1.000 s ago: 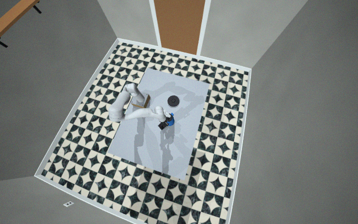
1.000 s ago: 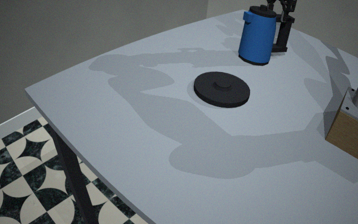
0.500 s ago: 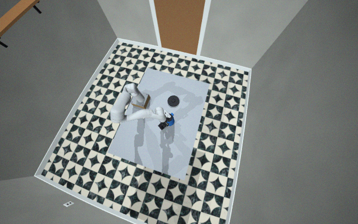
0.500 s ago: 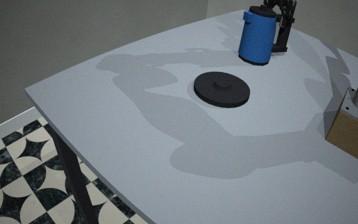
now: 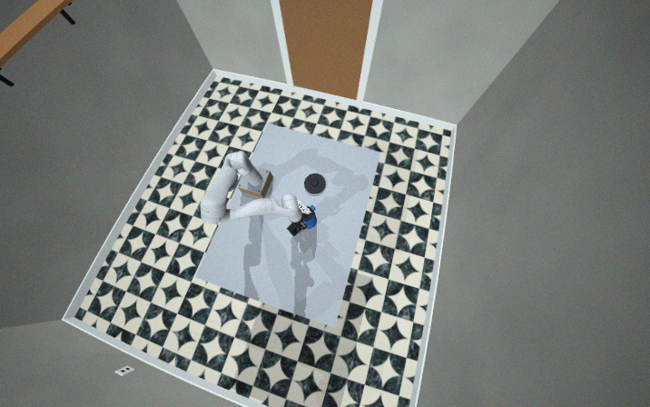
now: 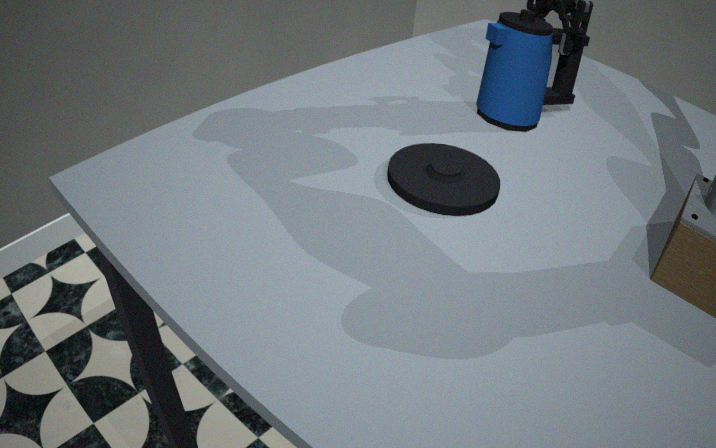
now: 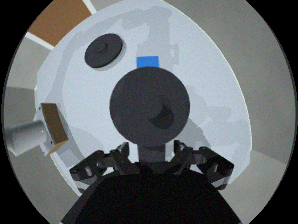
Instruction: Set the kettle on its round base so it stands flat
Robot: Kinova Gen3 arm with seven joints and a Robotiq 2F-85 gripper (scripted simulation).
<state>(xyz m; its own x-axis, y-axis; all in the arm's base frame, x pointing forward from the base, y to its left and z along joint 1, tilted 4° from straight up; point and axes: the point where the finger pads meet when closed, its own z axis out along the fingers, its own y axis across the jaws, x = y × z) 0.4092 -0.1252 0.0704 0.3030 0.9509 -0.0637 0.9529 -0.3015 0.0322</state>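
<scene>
Right now the blue kettle is 1 cm ahead of my hand, 3 cm to the left of it and 5 cm below it. Also, from my hand: round black base (7 cm behind, 32 cm to the left, 14 cm below).
</scene>
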